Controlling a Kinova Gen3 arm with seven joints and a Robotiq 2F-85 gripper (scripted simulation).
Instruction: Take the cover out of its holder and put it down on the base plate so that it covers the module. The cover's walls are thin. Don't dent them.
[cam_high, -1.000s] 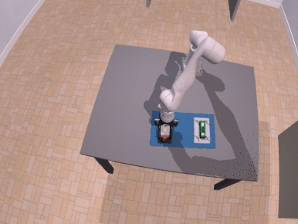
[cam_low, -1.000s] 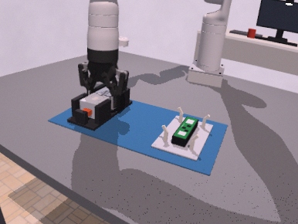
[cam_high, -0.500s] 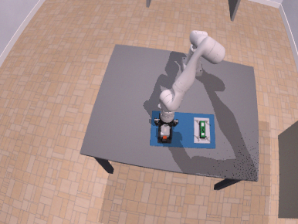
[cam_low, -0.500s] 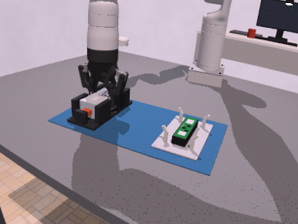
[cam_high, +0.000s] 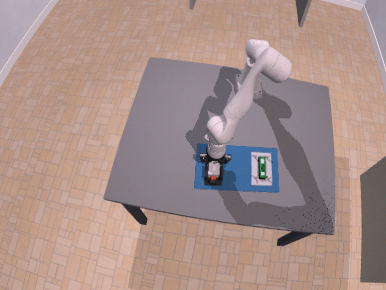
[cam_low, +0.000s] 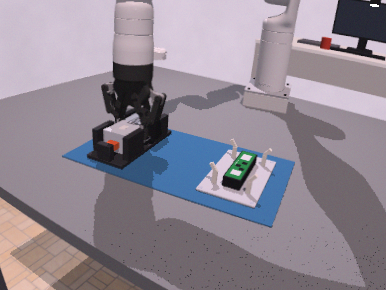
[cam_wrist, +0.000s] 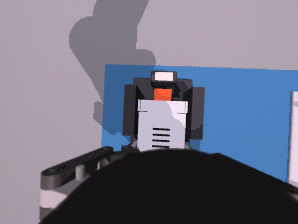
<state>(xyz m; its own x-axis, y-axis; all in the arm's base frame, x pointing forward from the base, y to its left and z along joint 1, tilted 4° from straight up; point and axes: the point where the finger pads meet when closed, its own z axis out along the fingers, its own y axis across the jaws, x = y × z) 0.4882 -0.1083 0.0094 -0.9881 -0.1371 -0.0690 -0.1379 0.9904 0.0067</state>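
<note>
The light grey cover is right at my hand.
</note>
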